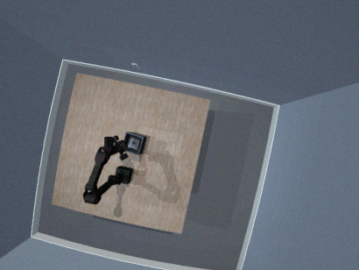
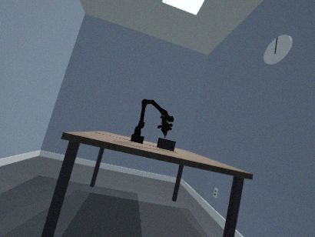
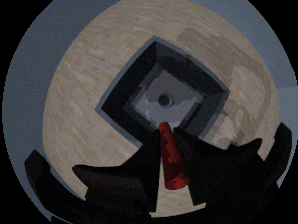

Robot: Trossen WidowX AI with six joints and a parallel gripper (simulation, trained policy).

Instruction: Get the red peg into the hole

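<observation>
Now: the red peg 1 cm behind my gripper tip, 1 cm to the left of it and 2 cm above it. Round my gripper tip: dark box 2 cm ahead, 3 cm to the right, 11 cm below; grey plate 2 cm ahead, 3 cm to the right, 9 cm below.
</observation>
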